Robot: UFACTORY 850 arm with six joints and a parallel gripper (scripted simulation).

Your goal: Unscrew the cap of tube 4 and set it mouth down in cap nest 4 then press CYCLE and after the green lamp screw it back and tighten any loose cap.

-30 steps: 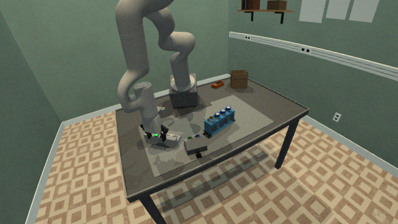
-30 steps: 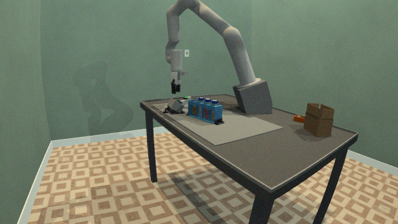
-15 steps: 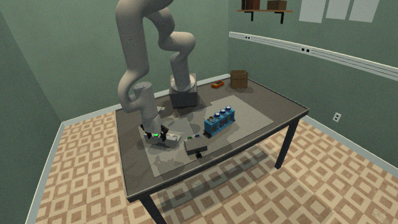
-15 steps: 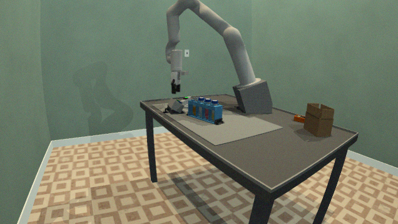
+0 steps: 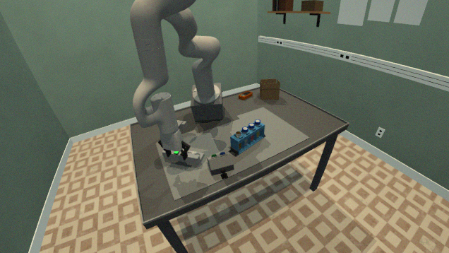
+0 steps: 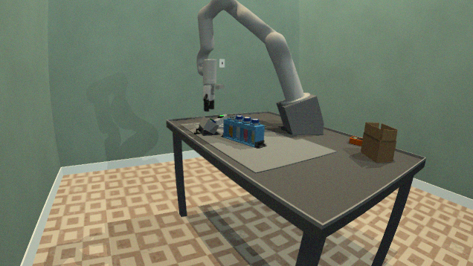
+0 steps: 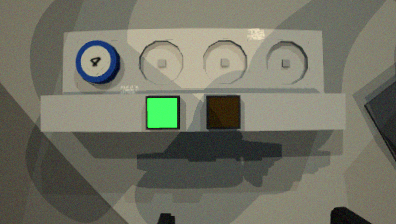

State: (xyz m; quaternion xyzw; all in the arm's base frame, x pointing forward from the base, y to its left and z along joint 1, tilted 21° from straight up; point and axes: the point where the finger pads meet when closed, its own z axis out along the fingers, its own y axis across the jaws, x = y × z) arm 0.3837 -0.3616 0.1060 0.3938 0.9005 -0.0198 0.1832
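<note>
The blue cap marked 4 is 15 cm behind my hand, 9 cm below it and 1 cm to the left of it. Also, from my hand: blue key (21 cm to the left, 9 cm ahead, 4 cm below); then green key (16 cm to the left, 7 cm ahead, 4 cm below); then grey key housing (18 cm to the left, 10 cm ahead, 5 cm below).
</note>
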